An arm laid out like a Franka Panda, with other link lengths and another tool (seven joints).
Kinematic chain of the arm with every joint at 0, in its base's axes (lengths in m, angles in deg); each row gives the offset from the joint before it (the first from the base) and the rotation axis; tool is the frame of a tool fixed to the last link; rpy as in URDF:
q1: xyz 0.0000 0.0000 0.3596 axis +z
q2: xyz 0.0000 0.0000 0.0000 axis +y
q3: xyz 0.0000 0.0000 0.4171 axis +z
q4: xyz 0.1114 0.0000 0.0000 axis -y
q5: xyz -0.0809 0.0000 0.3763 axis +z
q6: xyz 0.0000 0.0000 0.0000 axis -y
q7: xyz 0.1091 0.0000 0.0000 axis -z
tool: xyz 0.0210 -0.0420 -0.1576 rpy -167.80 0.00 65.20
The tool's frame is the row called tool.
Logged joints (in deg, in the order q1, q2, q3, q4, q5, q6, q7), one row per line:
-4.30 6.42 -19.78 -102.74 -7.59 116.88 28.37
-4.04 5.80 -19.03 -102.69 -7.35 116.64 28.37
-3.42 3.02 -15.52 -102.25 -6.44 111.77 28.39
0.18 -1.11 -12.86 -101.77 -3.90 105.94 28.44
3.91 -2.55 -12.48 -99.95 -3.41 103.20 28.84
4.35 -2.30 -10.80 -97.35 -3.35 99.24 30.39
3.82 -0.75 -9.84 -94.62 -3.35 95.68 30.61
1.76 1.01 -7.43 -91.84 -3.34 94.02 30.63
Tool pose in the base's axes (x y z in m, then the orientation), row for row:
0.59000 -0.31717 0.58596 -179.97 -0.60 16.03
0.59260 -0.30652 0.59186 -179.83 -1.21 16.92
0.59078 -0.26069 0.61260 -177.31 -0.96 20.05
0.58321 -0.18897 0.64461 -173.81 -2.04 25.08
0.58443 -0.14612 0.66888 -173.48 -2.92 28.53
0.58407 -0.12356 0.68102 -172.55 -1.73 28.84
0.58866 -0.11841 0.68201 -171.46 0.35 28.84
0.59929 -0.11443 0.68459 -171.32 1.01 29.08
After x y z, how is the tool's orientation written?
As angles about the fixed x, y, z axes (roll, pitch, yaw), in degrees.
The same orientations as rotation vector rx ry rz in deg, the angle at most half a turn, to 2 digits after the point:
-178.13 -25.08 -0.93
-177.69 -26.43 -1.84
-174.47 -30.88 -0.74
-169.34 -37.84 -0.98
-167.56 -42.86 -1.84
-166.88 -43.09 0.27
-166.37 -42.74 3.70
-166.31 -43.02 4.74

